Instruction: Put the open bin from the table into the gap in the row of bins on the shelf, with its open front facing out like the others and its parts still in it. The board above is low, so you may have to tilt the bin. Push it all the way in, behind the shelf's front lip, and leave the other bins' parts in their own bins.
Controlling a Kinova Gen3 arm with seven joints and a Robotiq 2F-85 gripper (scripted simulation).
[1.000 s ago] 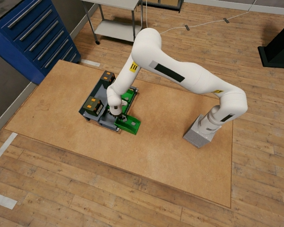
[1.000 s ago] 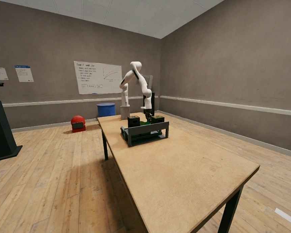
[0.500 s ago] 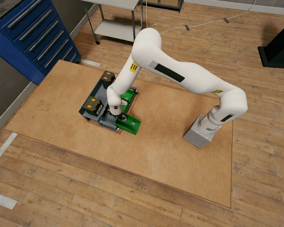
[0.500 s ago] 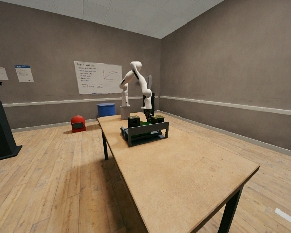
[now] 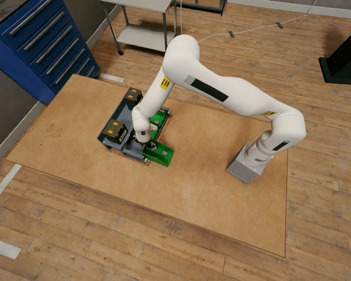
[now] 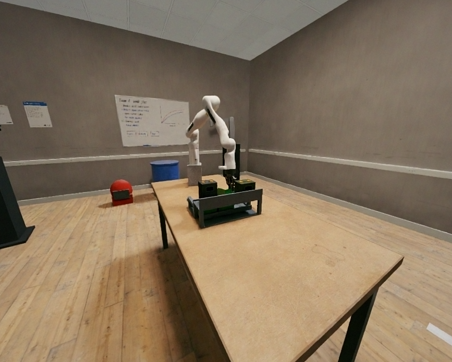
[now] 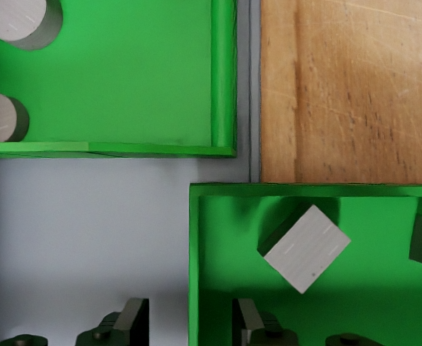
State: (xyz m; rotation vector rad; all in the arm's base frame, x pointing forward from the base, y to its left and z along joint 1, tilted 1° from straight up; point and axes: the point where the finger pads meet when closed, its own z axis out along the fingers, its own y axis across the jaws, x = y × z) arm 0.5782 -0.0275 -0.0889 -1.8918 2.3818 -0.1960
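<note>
Right now the grey part is 70 mm below my hand, 40 mm behind it and 10 mm to the right of it. The rest, counted from my hand: grey shelf: 130 mm to the right, 80 mm ahead, 30 mm below.
</note>
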